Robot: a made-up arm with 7 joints. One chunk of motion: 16 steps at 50 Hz.
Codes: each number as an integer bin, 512 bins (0 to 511) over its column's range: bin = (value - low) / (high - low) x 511, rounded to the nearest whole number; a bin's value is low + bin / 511 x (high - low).
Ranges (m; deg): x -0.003..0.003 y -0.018..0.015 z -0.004..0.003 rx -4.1..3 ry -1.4..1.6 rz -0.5..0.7
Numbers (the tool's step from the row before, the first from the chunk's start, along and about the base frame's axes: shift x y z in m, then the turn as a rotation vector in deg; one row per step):
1: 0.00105 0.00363 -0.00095 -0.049 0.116 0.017
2: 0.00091 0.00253 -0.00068 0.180 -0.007 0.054
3: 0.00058 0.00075 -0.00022 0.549 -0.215 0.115
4: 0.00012 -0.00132 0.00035 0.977 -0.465 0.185
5: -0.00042 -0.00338 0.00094 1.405 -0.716 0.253
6: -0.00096 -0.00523 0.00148 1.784 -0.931 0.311
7: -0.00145 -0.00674 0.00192 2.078 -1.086 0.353
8: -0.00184 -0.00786 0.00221 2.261 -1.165 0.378
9: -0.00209 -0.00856 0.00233 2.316 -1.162 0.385
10: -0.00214 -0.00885 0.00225 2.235 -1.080 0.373
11: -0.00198 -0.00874 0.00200 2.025 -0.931 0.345
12: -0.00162 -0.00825 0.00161 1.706 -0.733 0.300
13: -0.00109 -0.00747 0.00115 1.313 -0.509 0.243
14: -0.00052 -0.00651 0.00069 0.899 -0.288 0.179
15: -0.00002 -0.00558 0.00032 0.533 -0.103 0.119
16: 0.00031 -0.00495 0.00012 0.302 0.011 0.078
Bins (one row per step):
1: 345 335 223 292 258 220
2: 333 318 242 308 237 236
3: 305 290 276 335 202 262
4: 266 258 318 365 159 292
5: 220 226 361 396 117 321
6: 174 198 400 423 80 345
7: 132 174 432 445 53 363
8: 99 157 453 458 40 374
9: 78 146 462 462 41 377
10: 73 142 456 456 55 372
11: 87 143 438 441 80 360
12: 118 151 410 418 114 341
13: 163 163 376 390 152 316
14: 211 178 342 360 189 289
15: 254 192 315 333 221 264
16: 282 202 301 317 240 246

